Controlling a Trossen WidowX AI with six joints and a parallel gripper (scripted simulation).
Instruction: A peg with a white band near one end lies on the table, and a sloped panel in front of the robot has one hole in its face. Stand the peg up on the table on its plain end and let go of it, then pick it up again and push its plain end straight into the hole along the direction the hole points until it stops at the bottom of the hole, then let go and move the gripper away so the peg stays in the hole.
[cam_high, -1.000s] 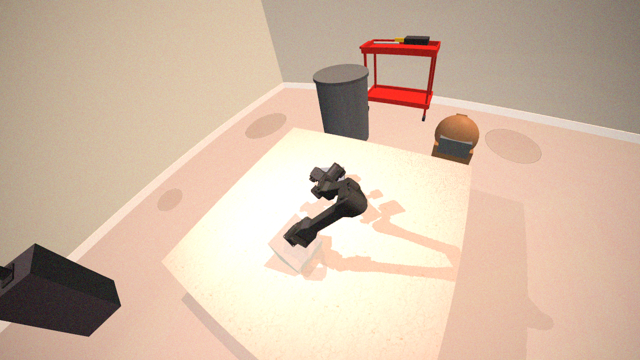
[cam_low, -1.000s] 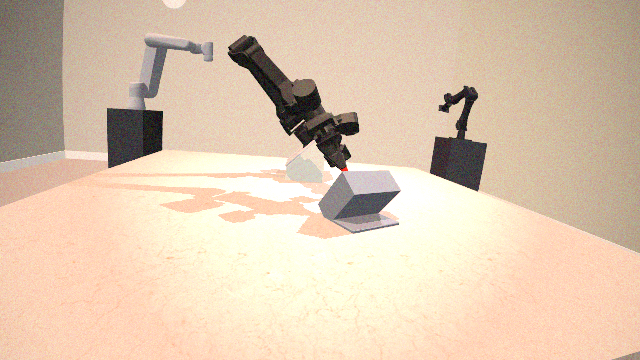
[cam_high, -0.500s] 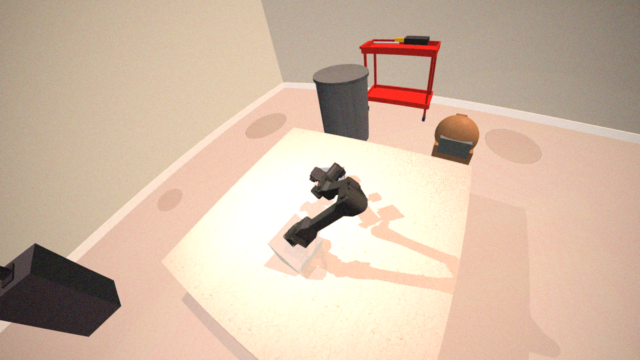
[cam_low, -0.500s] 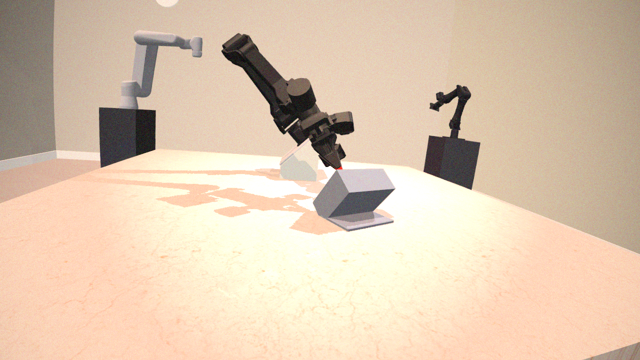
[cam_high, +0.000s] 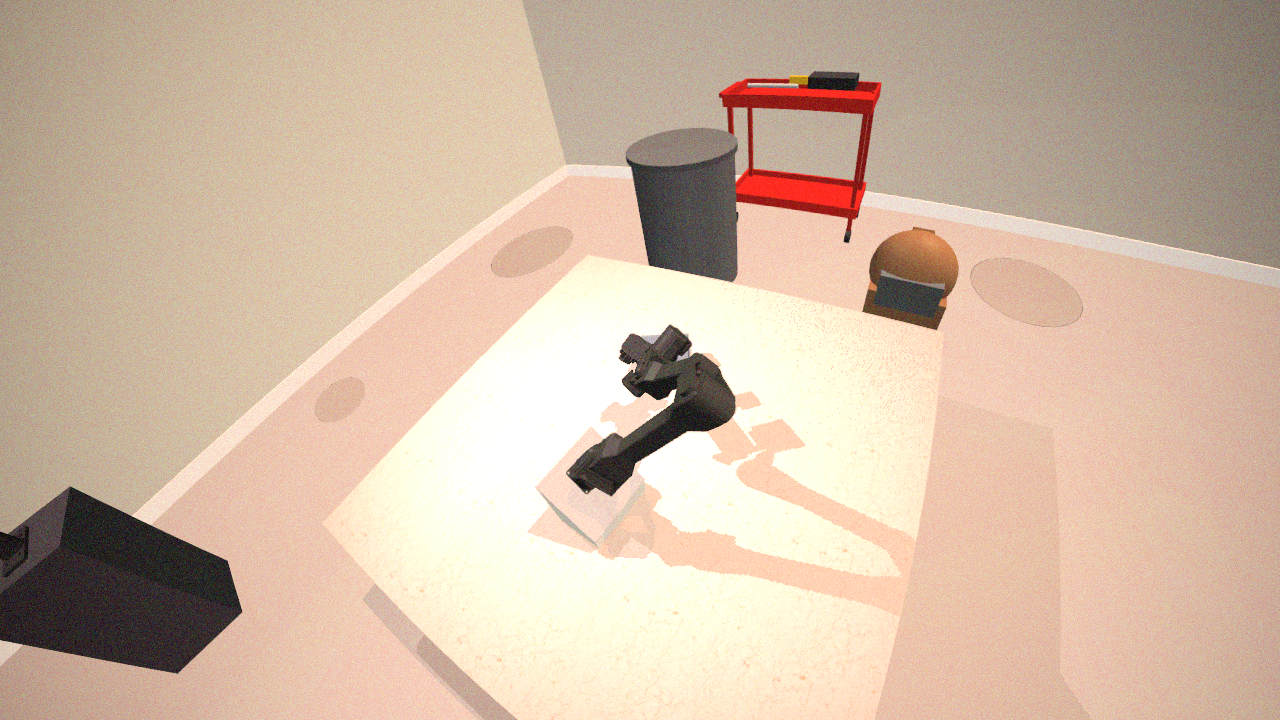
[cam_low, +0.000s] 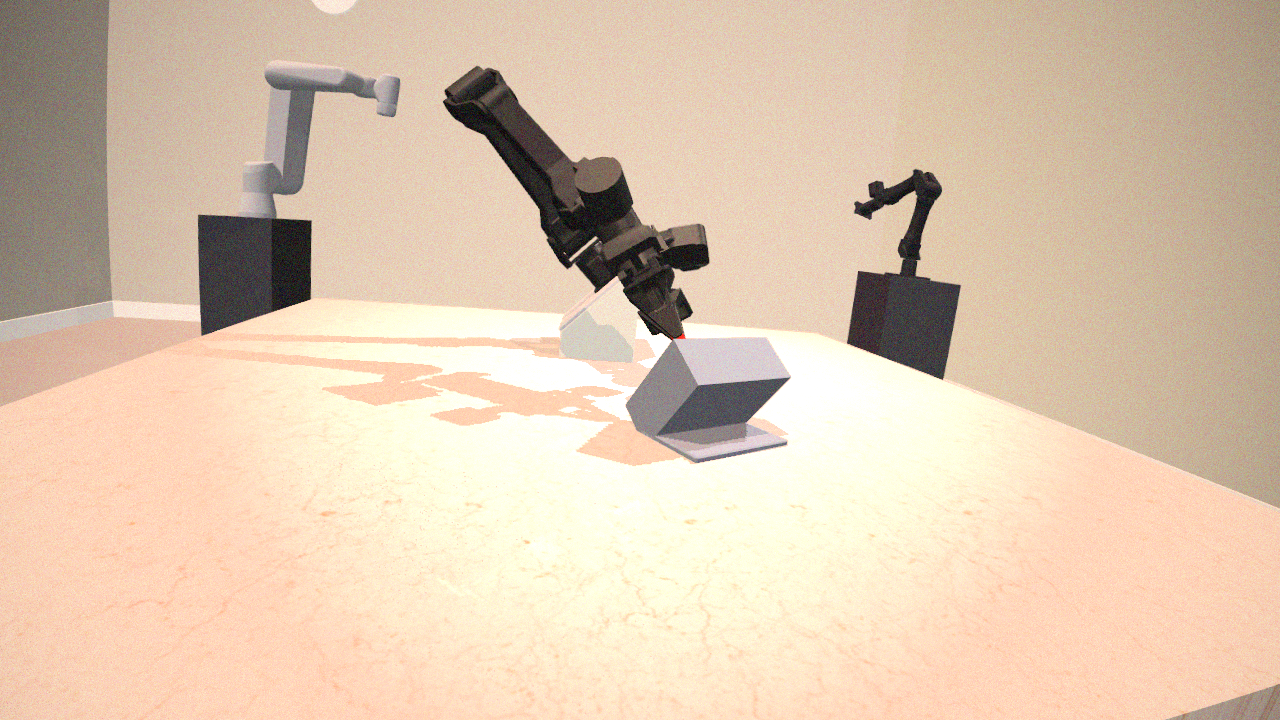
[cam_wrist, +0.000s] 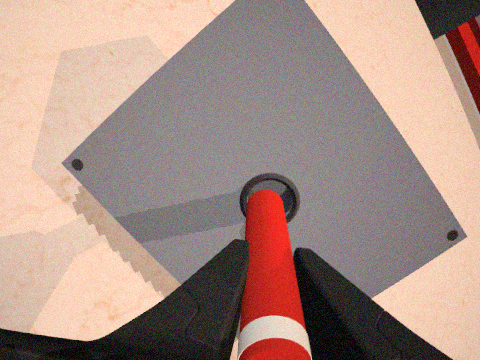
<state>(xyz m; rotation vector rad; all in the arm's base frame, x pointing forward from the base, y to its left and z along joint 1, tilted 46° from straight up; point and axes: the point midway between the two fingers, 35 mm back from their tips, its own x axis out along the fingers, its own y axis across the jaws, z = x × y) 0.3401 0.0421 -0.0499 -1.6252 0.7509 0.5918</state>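
Now: the grey sloped panel 50 mm ahead of my gripper tip, 30 mm to the left of it and 40 mm below it. Also, from my gripper tip: red peg (10 mm behind, 10 mm to the right, 10 mm above).
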